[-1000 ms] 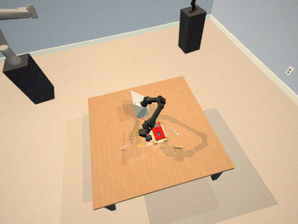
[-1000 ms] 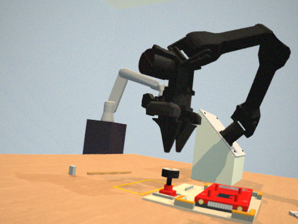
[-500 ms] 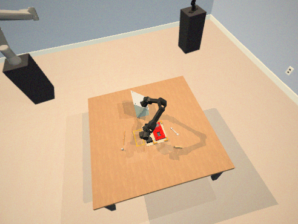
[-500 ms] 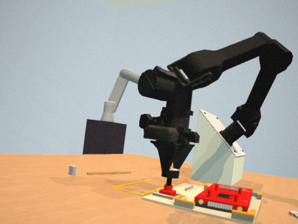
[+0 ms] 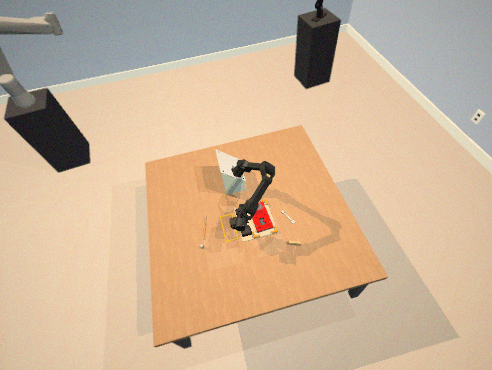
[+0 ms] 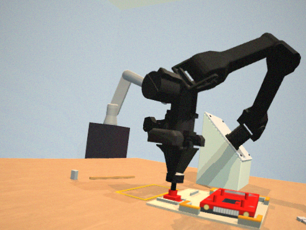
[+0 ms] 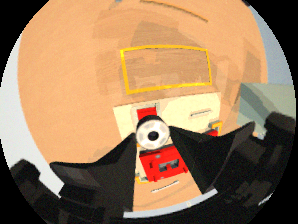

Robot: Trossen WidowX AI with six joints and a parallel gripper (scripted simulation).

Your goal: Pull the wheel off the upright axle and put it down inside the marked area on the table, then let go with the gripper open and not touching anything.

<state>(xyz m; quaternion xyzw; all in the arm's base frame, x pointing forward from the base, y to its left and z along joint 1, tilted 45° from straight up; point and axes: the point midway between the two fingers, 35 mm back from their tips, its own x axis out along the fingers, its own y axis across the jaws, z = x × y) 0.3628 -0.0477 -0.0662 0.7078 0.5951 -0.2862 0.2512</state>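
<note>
My gripper tip is now 100 mm to the right of the pale plate, 50 mm past it and 50 mm above it. Round my gripper tip: thin wooden stick: 230 mm to the right, 140 mm behind, 60 mm below; then black wheel: right at my gripper tip.
</note>
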